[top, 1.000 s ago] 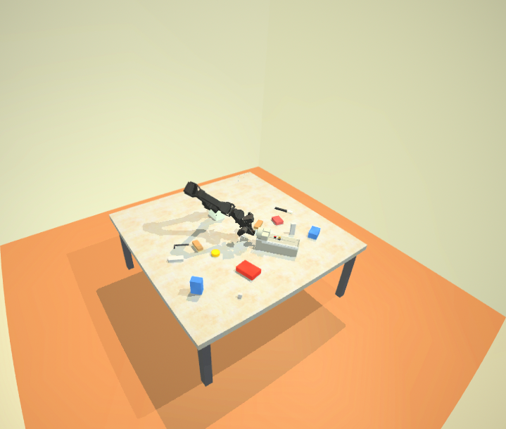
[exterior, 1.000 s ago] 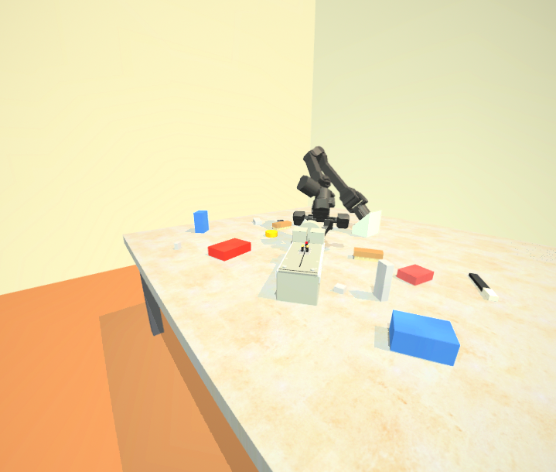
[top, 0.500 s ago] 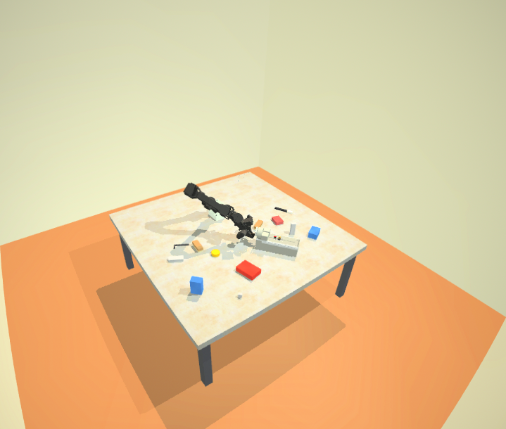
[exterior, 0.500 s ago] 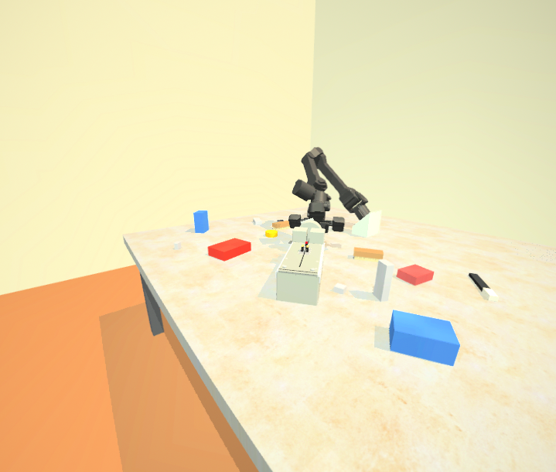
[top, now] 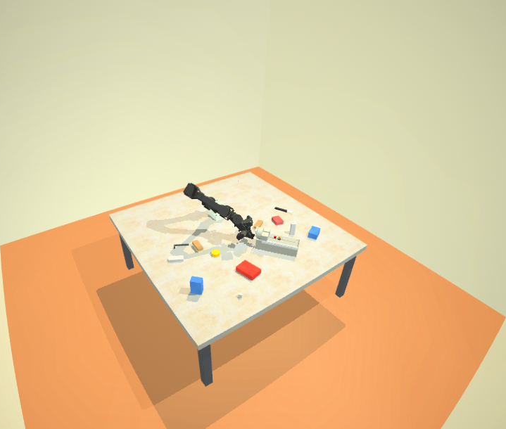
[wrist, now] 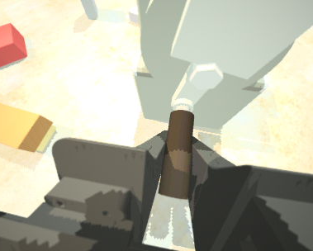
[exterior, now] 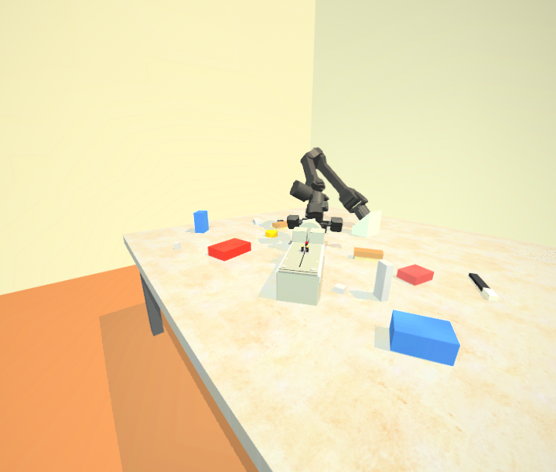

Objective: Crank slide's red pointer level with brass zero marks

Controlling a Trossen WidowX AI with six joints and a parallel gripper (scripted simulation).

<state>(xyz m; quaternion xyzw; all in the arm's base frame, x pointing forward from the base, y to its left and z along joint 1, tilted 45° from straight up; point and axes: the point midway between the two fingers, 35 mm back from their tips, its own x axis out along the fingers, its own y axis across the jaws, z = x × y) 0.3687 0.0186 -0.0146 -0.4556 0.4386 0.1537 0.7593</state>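
Right now my gripper tip is 2 cm below the brown crank handle, 1 cm to the left of it and 1 cm past it. Round my gripper tip: red pointer (11 cm ahead, 8 cm to the left, 5 cm above); crank (4 cm above); yellow disc (26 cm to the right, 3 cm below, 3 cm behind).
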